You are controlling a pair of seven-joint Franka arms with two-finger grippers.
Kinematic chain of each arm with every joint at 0, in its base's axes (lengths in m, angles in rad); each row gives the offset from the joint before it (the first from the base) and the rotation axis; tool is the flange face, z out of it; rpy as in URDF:
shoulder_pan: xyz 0 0 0.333 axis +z
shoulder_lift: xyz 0 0 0 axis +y
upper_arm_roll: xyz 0 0 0.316 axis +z
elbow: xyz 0.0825 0 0 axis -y
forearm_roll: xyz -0.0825 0 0.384 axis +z
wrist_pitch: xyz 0 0 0 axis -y
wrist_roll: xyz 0.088 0 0 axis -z
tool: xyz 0 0 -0.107 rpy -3.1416 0 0
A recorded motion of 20 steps. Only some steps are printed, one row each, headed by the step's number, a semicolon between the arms.
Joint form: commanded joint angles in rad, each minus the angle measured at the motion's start. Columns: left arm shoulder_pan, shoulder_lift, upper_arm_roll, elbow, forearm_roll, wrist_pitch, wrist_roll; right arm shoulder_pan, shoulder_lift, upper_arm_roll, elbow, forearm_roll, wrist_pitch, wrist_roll.
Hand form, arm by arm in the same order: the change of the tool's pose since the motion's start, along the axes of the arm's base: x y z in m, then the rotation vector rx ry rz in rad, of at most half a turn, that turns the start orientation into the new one. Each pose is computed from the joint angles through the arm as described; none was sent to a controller.
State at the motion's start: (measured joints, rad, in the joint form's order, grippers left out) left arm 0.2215 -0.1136 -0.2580 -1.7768 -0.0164 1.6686 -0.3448; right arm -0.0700 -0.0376 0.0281 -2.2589 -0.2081 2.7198 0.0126
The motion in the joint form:
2: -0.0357 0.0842 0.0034 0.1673 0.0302 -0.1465 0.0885; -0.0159 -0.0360 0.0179 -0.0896 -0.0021 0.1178 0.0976
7: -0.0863 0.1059 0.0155 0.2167 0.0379 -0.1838 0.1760; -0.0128 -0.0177 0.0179 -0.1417 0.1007 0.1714 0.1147
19: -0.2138 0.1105 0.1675 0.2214 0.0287 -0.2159 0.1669; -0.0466 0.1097 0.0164 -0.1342 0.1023 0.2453 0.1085
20: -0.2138 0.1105 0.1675 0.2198 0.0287 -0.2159 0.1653; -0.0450 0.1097 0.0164 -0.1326 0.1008 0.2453 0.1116
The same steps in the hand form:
2: 0.0135 -0.0101 0.0234 0.0092 0.0617 -0.1229; -0.0180 0.0053 -0.0084 0.0583 -0.0713 -0.0612
7: 0.0152 -0.0287 0.0320 0.0100 0.0721 -0.2482; -0.0264 0.0026 -0.0350 0.1473 -0.0578 -0.1392
19: 0.0141 -0.0159 0.0292 -0.0022 0.1036 -0.2147; -0.0168 -0.0161 -0.0899 0.1554 -0.0132 -0.1687
20: 0.0140 -0.0159 0.0285 -0.0022 0.1051 -0.2131; -0.0163 -0.0152 -0.0892 0.1560 -0.0148 -0.1685

